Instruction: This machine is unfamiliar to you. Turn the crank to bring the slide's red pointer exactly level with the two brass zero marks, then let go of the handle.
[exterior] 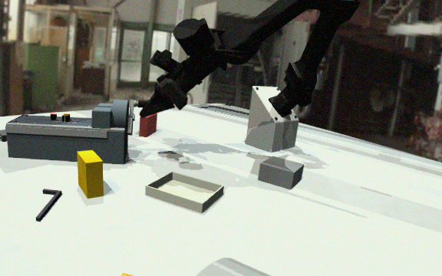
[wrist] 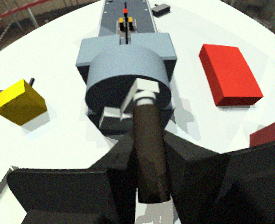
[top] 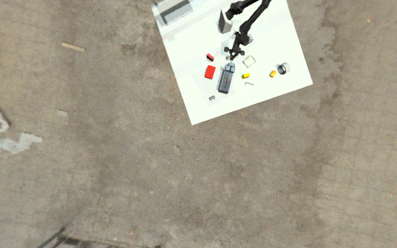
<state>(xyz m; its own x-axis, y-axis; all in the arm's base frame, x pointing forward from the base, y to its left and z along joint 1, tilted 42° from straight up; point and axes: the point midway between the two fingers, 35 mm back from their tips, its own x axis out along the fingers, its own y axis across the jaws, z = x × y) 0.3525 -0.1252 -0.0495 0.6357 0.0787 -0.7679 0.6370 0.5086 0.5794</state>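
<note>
The dark crank handle is 1 cm behind my gripper tip, 1 cm to the left of it and 2 cm above it. Round my gripper tip: flat red block 2 cm behind, 21 cm to the right, 8 cm below; then red pointer 15 cm ahead, 12 cm to the right, 1 cm below; then yellow block 18 cm ahead, 9 cm to the left, 6 cm below.
</note>
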